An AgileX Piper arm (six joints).
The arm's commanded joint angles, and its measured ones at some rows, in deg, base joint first. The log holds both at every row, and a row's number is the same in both.
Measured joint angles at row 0: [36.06 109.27 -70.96 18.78 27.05 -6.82]
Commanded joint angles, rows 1 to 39: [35.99 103.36 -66.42 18.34 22.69 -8.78]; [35.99 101.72 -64.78 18.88 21.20 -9.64]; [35.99 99.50 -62.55 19.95 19.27 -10.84]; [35.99 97.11 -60.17 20.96 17.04 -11.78]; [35.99 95.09 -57.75 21.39 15.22 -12.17]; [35.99 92.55 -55.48 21.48 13.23 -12.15]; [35.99 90.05 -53.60 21.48 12.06 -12.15]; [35.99 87.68 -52.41 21.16 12.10 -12.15]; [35.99 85.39 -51.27 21.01 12.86 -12.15]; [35.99 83.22 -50.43 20.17 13.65 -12.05]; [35.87 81.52 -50.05 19.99 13.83 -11.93]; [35.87 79.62 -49.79 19.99 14.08 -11.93]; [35.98 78.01 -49.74 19.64 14.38 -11.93]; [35.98 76.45 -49.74 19.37 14.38 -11.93]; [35.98 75.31 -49.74 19.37 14.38 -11.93]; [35.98 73.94 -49.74 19.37 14.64 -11.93]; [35.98 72.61 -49.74 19.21 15.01 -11.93]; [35.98 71.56 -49.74 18.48 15.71 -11.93]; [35.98 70.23 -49.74 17.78 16.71 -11.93]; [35.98 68.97 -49.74 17.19 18.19 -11.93]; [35.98 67.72 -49.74 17.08 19.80 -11.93]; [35.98 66.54 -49.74 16.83 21.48 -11.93]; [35.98 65.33 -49.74 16.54 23.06 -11.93]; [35.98 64.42 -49.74 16.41 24.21 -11.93]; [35.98 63.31 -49.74 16.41 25.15 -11.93]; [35.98 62.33 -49.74 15.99 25.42 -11.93]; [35.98 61.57 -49.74 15.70 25.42 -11.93]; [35.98 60.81 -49.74 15.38 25.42 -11.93]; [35.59 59.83 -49.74 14.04 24.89 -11.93]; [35.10 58.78 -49.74 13.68 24.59 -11.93]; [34.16 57.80 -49.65 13.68 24.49 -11.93]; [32.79 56.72 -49.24 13.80 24.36 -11.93]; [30.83 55.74 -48.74 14.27 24.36 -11.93]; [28.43 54.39 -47.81 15.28 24.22 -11.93]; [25.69 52.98 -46.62 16.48 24.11 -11.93]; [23.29 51.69 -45.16 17.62 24.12 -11.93]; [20.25 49.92 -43.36 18.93 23.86 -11.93]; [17.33 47.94 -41.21 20.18 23.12 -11.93]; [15.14 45.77 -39.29 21.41 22.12 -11.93]
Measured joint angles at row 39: [23.17 52.03 -45.22 17.32 24.37 -11.55]
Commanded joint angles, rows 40 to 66: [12.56 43.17 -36.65 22.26 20.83 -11.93]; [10.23 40.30 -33.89 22.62 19.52 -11.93]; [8.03 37.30 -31.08 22.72 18.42 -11.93]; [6.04 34.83 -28.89 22.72 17.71 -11.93]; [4.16 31.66 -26.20 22.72 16.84 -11.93]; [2.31 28.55 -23.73 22.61 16.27 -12.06]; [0.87 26.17 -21.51 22.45 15.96 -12.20]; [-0.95 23.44 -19.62 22.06 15.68 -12.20]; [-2.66 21.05 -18.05 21.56 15.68 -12.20]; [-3.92 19.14 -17.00 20.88 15.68 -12.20]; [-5.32 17.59 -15.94 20.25 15.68 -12.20]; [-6.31 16.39 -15.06 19.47 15.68 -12.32]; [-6.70 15.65 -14.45 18.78 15.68 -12.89]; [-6.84 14.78 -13.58 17.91 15.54 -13.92]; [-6.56 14.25 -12.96 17.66 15.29 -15.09]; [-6.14 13.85 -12.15 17.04 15.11 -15.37]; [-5.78 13.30 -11.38 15.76 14.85 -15.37]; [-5.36 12.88 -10.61 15.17 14.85 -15.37]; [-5.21 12.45 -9.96 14.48 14.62 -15.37]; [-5.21 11.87 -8.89 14.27 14.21 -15.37]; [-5.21 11.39 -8.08 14.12 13.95 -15.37]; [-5.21 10.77 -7.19 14.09 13.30 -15.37]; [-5.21 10.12 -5.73 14.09 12.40 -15.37]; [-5.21 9.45 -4.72 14.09 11.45 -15.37]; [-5.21 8.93 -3.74 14.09 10.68 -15.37]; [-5.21 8.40 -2.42 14.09 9.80 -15.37]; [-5.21 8.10 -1.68 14.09 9.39 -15.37]
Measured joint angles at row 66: [-5.36 9.71 -5.01 14.78 12.44 -14.87]
